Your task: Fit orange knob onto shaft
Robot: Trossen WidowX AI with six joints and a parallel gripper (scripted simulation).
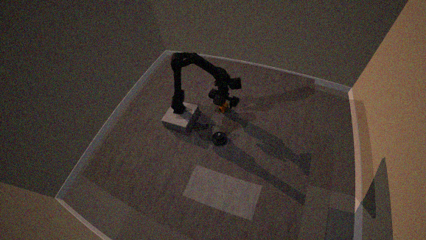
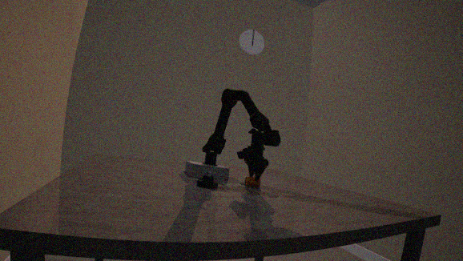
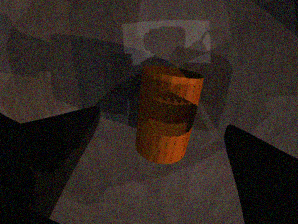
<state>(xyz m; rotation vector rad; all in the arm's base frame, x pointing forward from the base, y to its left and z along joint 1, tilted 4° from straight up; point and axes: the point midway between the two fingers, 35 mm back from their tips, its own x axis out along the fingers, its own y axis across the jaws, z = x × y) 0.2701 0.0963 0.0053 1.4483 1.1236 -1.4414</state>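
The orange knob lies 1 cm behind my gripper tip, 2 cm to the right of it and 1 cm below it. Round my gripper tip: dark round pedestal 2 cm ahead, 23 cm to the right.
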